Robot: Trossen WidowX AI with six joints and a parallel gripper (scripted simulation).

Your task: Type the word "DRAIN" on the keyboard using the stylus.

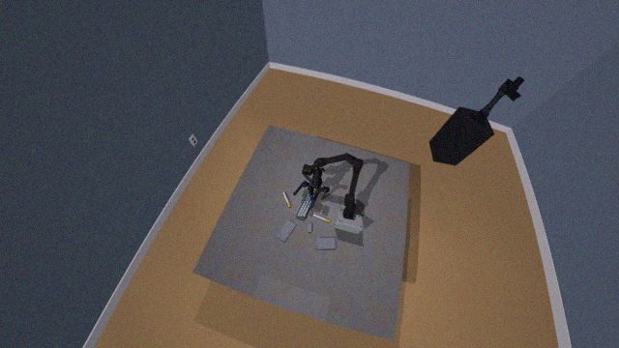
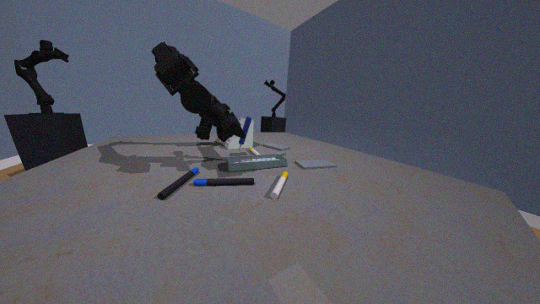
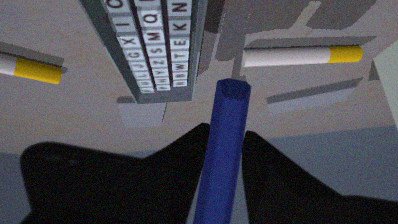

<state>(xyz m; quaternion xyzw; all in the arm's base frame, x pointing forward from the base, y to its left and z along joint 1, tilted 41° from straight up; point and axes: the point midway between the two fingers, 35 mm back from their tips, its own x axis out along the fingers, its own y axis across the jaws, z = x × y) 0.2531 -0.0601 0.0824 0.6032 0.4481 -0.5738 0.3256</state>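
The stylus tip is 1 cm behind my gripper tip, 1 cm to the right of it and 4 cm below it. From my gripper tip the other things lie so: stylus 1 cm below; then flat grey pad 14 cm ahead, 22 cm to the left, 9 cm below.
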